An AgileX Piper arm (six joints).
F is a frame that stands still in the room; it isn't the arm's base.
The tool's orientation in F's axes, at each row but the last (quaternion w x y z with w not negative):
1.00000 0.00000 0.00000 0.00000
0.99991 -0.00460 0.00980 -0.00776
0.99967 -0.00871 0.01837 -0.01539
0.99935 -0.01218 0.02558 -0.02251
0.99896 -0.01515 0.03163 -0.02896
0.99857 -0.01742 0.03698 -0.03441
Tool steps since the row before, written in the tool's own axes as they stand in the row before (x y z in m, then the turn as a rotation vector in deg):
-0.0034 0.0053 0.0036 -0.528 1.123 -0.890
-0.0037 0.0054 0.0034 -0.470 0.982 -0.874
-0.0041 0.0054 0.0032 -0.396 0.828 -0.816
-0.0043 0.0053 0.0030 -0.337 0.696 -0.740
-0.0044 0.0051 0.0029 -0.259 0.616 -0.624
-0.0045 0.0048 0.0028 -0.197 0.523 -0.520
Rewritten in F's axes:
-0.0034 0.0053 0.0036 -0.528 1.123 -0.890
-0.0035 0.0055 0.0034 -0.472 0.981 -0.874
-0.0038 0.0056 0.0032 -0.401 0.826 -0.816
-0.0039 0.0056 0.0031 -0.344 0.693 -0.740
-0.0039 0.0054 0.0030 -0.263 0.612 -0.626
-0.0039 0.0052 0.0029 -0.200 0.518 -0.523

